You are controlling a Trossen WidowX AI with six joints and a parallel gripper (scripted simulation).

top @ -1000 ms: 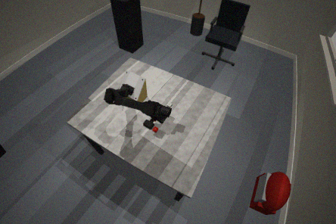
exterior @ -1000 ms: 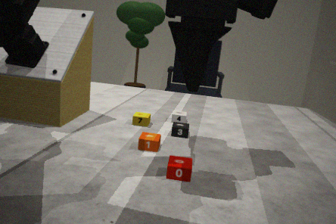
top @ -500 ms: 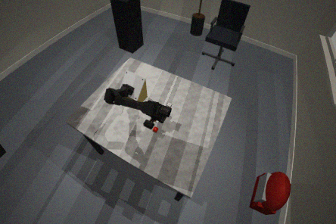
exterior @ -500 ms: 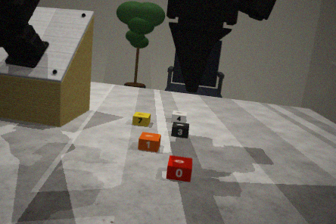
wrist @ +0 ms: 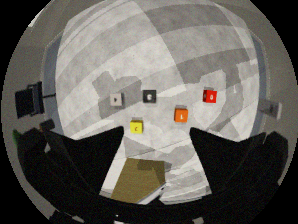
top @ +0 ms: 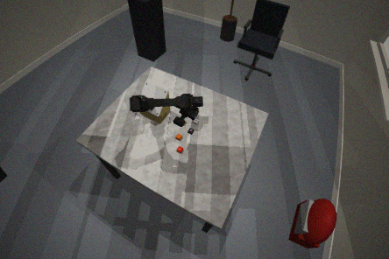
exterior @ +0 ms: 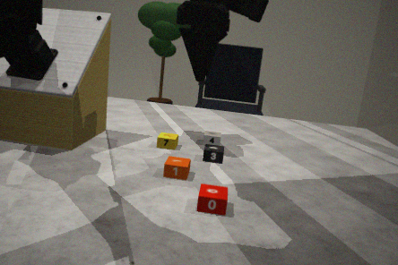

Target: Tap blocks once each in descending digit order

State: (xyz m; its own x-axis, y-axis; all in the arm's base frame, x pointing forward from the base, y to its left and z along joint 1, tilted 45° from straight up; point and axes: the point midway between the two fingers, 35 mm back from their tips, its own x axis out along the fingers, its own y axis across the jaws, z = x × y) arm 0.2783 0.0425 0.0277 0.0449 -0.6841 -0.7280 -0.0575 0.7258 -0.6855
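The yellow block lies 12 cm below my gripper tip, 6 cm behind it and 5 cm to the left of it. The rest, counted from my gripper tip: black block (12 cm below, 3 cm ahead, 2 cm to the left); then orange block (12 cm below, 6 cm to the right, 1 cm behind); then white block (12 cm below, 11 cm to the left, 2 cm ahead).
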